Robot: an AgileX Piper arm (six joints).
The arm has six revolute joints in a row. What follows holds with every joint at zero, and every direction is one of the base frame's.
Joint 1 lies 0.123 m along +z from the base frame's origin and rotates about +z.
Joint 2 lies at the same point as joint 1 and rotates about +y.
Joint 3 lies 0.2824 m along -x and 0.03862 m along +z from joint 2 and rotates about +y.
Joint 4 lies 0.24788 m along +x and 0.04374 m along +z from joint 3 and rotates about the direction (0.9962, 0, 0.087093).
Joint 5 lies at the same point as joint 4 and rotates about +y.
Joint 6 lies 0.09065 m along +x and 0.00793 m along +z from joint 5 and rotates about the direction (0.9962, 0, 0.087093).
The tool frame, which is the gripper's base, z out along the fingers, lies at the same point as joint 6; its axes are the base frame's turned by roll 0, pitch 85 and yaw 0 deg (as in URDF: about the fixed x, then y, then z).
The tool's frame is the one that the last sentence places.
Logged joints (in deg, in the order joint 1, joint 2, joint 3, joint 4, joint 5, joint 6), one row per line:
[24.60, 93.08, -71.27, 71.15, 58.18, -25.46]
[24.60, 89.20, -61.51, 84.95, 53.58, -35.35]
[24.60, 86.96, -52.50, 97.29, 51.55, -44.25]
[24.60, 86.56, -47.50, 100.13, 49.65, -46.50]
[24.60, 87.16, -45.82, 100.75, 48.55, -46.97]
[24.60, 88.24, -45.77, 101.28, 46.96, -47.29]
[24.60, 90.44, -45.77, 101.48, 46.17, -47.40]
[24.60, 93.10, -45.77, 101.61, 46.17, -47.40]
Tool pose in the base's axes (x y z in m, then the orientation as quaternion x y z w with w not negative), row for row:
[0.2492, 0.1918, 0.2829, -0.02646, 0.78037, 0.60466, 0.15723]
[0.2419, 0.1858, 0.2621, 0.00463, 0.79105, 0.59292, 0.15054]
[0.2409, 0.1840, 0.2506, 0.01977, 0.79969, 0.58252, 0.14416]
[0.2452, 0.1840, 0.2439, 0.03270, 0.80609, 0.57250, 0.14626]
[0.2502, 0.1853, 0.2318, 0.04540, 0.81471, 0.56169, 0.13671]
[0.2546, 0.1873, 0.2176, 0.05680, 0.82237, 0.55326, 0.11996]
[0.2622, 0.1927, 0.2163, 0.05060, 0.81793, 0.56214, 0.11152]
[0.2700, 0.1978, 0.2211, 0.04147, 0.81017, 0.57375, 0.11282]
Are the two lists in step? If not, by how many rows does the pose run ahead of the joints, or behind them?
The pose runs 2 rows ahead of the joints: the pose in row i belongs to the joints in row i + 2.
